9 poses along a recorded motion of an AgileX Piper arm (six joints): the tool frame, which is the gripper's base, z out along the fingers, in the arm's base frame.
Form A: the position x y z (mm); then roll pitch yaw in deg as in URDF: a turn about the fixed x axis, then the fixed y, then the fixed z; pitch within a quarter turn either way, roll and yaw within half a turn.
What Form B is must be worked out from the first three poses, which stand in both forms.
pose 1, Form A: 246.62 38.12 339.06 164.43 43.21 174.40
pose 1, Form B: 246.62 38.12 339.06 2.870 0.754 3.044
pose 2, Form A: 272.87 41.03 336.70 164.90 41.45 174.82
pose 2, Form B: 272.87 41.03 336.70 2.878 0.723 3.051
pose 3, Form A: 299.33 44.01 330.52 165.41 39.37 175.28
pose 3, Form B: 299.33 44.01 330.52 2.887 0.687 3.059
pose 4, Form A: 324.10 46.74 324.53 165.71 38.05 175.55
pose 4, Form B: 324.10 46.74 324.53 2.892 0.664 3.064
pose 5, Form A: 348.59 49.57 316.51 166.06 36.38 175.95
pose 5, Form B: 348.59 49.57 316.51 2.898 0.635 3.071
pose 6, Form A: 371.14 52.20 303.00 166.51 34.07 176.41
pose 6, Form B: 371.14 52.20 303.00 2.906 0.595 3.079
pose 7, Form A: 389.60 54.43 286.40 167.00 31.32 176.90
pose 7, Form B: 389.60 54.43 286.40 2.915 0.547 3.087
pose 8, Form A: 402.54 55.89 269.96 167.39 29.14 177.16
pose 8, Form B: 402.54 55.89 269.96 2.922 0.509 3.092
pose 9, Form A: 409.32 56.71 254.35 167.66 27.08 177.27
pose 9, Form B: 409.32 56.71 254.35 2.926 0.473 3.094
